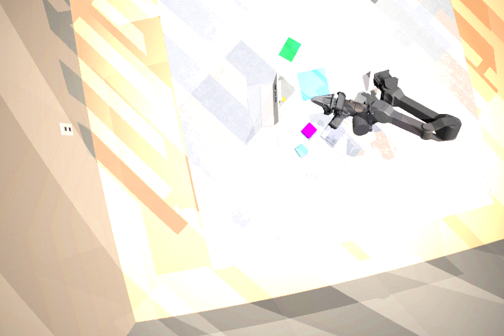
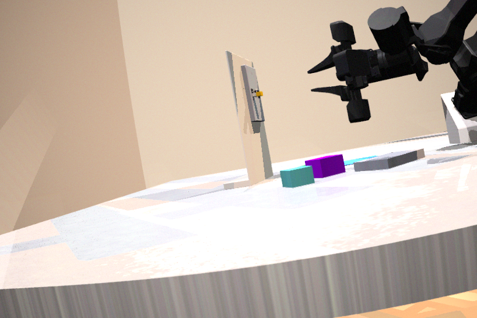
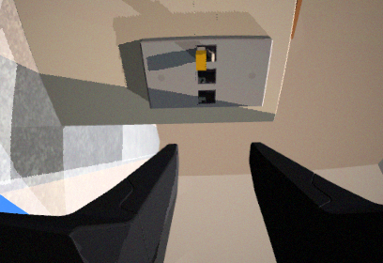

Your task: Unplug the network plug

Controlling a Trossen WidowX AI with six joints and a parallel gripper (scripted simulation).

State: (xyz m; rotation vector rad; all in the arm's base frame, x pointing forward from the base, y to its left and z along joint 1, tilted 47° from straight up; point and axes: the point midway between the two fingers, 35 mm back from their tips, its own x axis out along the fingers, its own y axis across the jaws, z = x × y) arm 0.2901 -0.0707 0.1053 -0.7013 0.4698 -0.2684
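Right now my gripper tip is 110 mm short of the network plug and 30 mm to the left of it. The rest, counted from my gripper tip: blue marked square 170 mm below, 70 mm to the right, 70 mm behind; purple block 160 mm below, 110 mm to the left, 10 mm ahead; upright panel 130 mm ahead, 60 mm below, 50 mm to the right.
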